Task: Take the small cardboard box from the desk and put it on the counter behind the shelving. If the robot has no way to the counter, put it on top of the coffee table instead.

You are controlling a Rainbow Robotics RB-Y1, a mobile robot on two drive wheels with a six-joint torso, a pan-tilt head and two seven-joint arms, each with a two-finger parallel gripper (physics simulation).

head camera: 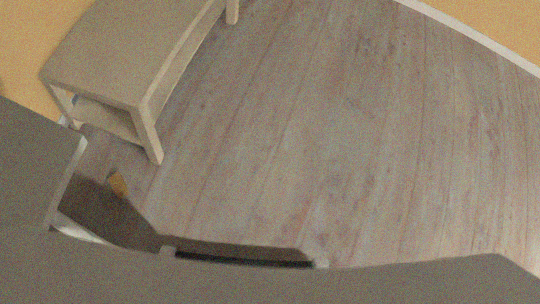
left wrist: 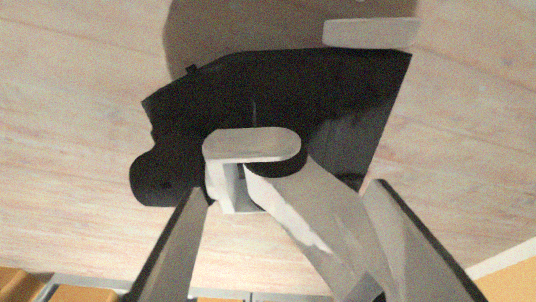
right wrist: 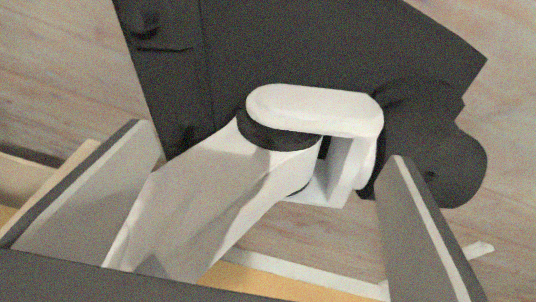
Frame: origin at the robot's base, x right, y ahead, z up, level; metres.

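Seen in the pictures: left gripper, fingertip midpoint: (left wrist: 284, 193); right gripper, fingertip midpoint: (right wrist: 266, 153).
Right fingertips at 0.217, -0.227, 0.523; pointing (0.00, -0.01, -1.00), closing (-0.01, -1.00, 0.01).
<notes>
A point is followed by its place in that frame, as x, y, z.
A small orange-brown cardboard box (head camera: 118, 185) @(-0.529, 0.326, 0.052) lies on the floor in the head view, between the coffee table and the grey desk top. The beige coffee table (head camera: 125, 50) @(-0.487, 0.700, 0.452) stands at the upper left, with a lower shelf; its bare top shows in part. The grey desk (head camera: 32, 170) @(-0.357, 0.028, 0.952) shows at the left edge. My left gripper (left wrist: 284, 193) @(-0.213, -0.227, 0.523) is open and empty, with my own dark base and pale leg beyond its fingers. My right gripper (right wrist: 266, 153) @(0.217, -0.227, 0.522) is open and empty, also facing my base and leg. Neither gripper shows in the head view. The counter does not show.
Wooden floor (head camera: 350, 140) @(0.424, 0.630, 0.001) stretches right of the coffee table to a white baseboard (head camera: 465, 30) @(1.431, 1.592, 0.042) and an orange wall. Shelving with orange-brown boxes (left wrist: 82, 294) @(1.593, -1.990, 0.137) shows at the bottom of the left wrist view. A beige furniture edge (right wrist: 25, 172) @(-0.414, 0.681, 0.152) is at the left of the right wrist view.
</notes>
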